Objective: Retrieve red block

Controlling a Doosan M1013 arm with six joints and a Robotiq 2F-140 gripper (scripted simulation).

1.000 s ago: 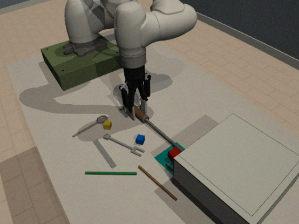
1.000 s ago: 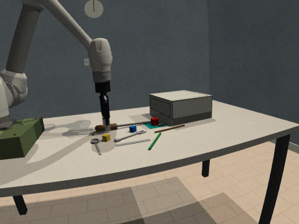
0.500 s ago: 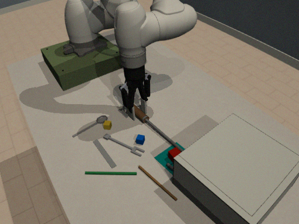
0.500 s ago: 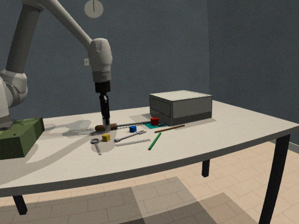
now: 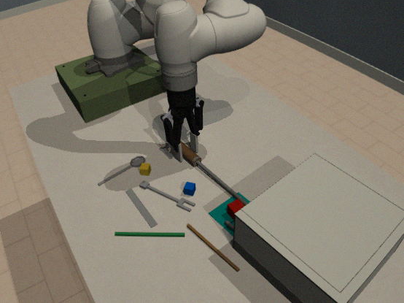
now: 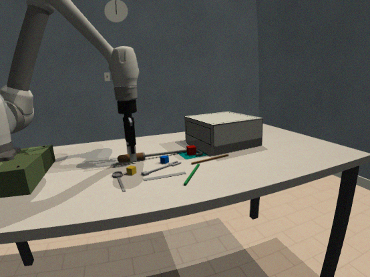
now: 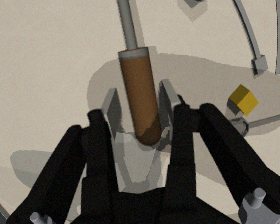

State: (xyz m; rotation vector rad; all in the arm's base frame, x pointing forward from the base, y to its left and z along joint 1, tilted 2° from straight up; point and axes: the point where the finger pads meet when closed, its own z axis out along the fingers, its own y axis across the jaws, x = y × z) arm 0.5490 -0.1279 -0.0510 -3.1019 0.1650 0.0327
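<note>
Now: the yellow cube 4 cm behind my hand, 13 cm to the right of it and 3 cm below it. From my hand the other things lie so: blue cube 11 cm ahead, 9 cm to the right, 3 cm below; then grey forked tool 7 cm ahead, 15 cm to the right, 4 cm below; then grey spoon-like tool 10 cm behind, 15 cm to the right, 4 cm below.
</note>
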